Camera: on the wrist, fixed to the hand. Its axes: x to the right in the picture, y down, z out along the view.
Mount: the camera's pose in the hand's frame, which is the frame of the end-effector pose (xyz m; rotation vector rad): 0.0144 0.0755 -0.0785 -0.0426 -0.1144 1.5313
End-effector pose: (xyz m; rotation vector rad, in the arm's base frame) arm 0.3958 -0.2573 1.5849 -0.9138 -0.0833 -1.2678
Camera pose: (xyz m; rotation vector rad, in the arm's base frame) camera 0.4315 -0.3171 1.4999 -0.7571 0.4817 0.2091
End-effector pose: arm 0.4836 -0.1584 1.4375 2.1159 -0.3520 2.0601
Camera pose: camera 0.3872 -0.2094 1.4511 -1.1640 1.4941 -1.2978
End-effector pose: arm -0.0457 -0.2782 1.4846 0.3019 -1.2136 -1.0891
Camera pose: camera 0.0594 -0.2791 1.5164 -0.6772 -1.0885 0.2195
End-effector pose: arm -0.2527 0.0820 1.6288 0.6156 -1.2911 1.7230
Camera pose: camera -0.3162 0.1542 1.5757 0.4332 1.6330 -2.1865
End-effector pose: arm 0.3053 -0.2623 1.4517 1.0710 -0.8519 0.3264
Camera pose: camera 0.3035 -0.1609 1.4939 0.1892 -1.6566 1.5021
